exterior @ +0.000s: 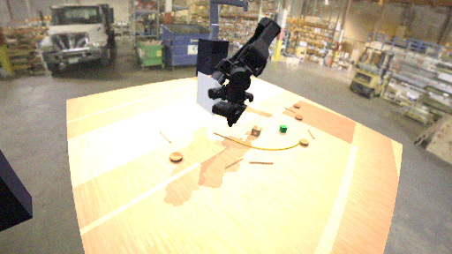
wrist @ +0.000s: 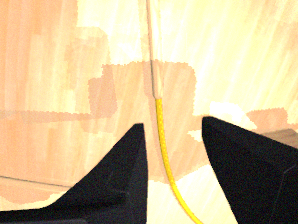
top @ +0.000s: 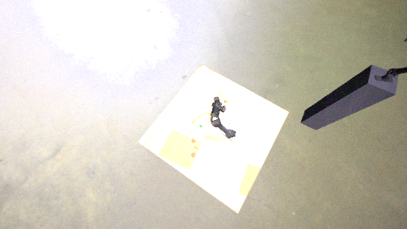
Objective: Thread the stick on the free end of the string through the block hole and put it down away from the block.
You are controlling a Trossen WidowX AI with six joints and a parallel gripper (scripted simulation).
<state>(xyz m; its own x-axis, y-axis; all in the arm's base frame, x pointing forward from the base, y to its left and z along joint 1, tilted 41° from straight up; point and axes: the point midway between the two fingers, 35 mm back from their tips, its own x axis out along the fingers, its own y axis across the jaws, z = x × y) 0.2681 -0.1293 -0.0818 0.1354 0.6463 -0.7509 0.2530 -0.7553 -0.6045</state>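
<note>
Now: gripper tip 2 cm past the thin wooden stick and 6 cm above it. Round my gripper tip: green object: 9 cm ahead, 23 cm to the left, 5 cm below; then wooden block: 4 cm ahead, 11 cm to the left, 4 cm below; then round wooden button: 20 cm ahead, 22 cm to the left, 5 cm below.
</note>
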